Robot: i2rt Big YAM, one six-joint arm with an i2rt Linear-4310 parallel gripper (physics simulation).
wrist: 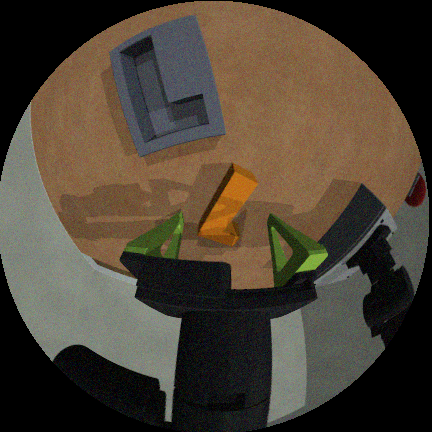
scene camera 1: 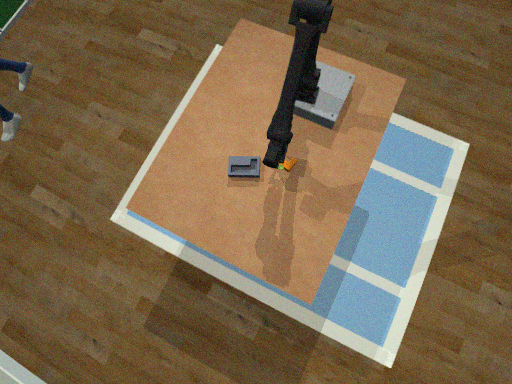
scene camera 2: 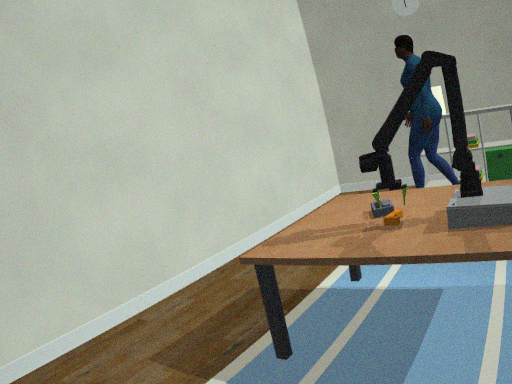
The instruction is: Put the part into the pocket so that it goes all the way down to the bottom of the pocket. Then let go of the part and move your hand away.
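Pixels of known places: gripper, fingertip midpoint: (wrist: 225,216) (scene camera 2: 392,207); arm's base, origin of the base link: (wrist: 368,244) (scene camera 1: 304,93) (scene camera 2: 471,192).
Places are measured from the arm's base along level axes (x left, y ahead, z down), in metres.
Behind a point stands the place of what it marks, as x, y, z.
Observation:
The orange L-shaped part (scene camera 1: 290,164) {0.037, 0.331, 0.045} (scene camera 2: 393,217) {0.048, 0.316, 0.045} (wrist: 229,202) {-0.025, 0.321, 0.045} lies on the table, apart from the grey block. The grey block with the L-shaped pocket (scene camera 1: 244,174) {-0.142, 0.437, 0.041} (scene camera 2: 382,212) {-0.088, 0.386, 0.058} (wrist: 192,65) {-0.167, 0.370, 0.039} stands close by on the table; its pocket holds no part. My gripper (scene camera 2: 391,198) {-0.022, 0.326, 0.023} (wrist: 225,216) {-0.022, 0.326, 0.023} is open, with its green fingers spread wide and pointing down above the table. In the wrist view the part shows between and beyond the two fingertips. In scene camera 1 the arm hides most of the fingers; a bit of green shows beside the part.
The arm's grey base box (scene camera 1: 320,107) {0.089, 0.049, -0.002} (scene camera 2: 480,214) {0.186, -0.019, 0.031} stands on the wooden table (scene camera 1: 200,125) {-0.432, 0.258, 0.075} (scene camera 2: 310,240) {0.142, 0.633, 0.075}. In scene camera 2 a person (scene camera 2: 422,100) stands behind the table, near a shelf unit with coloured boxes.

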